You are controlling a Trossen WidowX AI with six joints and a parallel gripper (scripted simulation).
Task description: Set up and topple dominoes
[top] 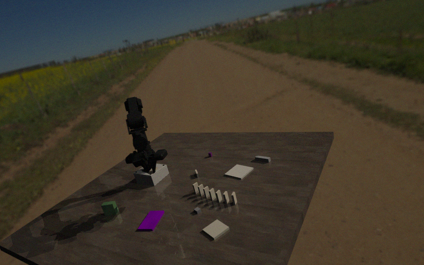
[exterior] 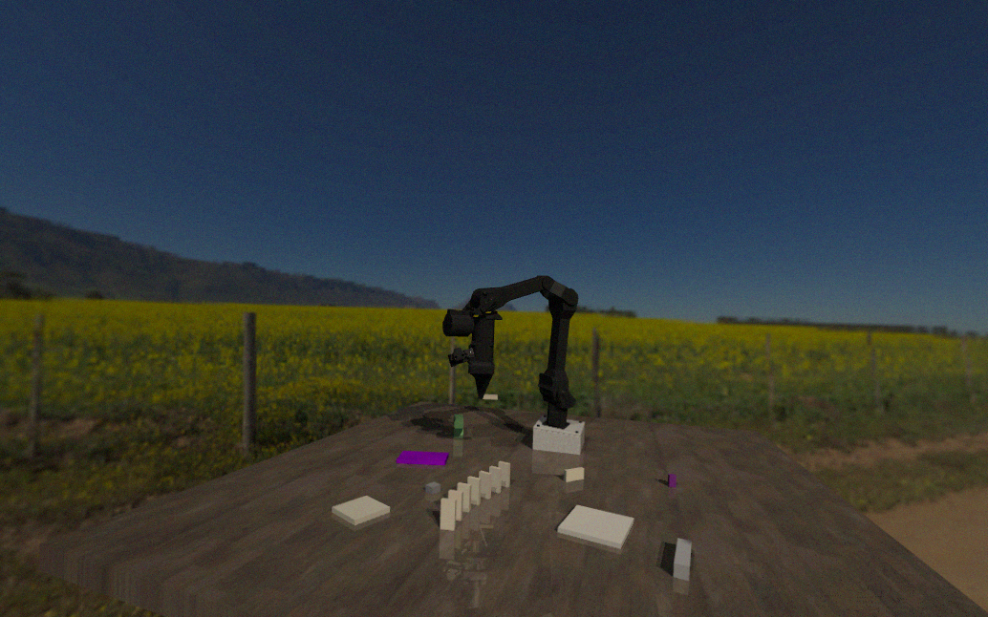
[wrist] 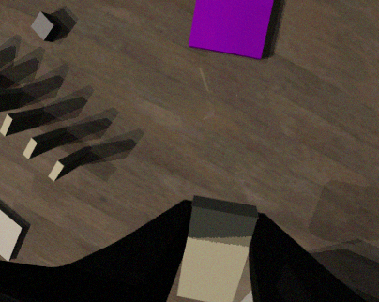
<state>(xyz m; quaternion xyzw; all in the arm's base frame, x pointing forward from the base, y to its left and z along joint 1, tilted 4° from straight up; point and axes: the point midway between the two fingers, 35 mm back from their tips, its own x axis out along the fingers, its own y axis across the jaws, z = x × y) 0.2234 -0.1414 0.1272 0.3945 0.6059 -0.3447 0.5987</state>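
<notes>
The purple flat tile is 7 cm ahead of my gripper tip, 12 cm to the right of it and 16 cm below it. Round my gripper tip: white flat plate (21 cm ahead, 35 cm to the left, 16 cm below); then small grey cube (23 cm ahead, 1 cm to the left, 15 cm below); then green cube (18 cm behind, 17 cm to the right, 13 cm below).
</notes>
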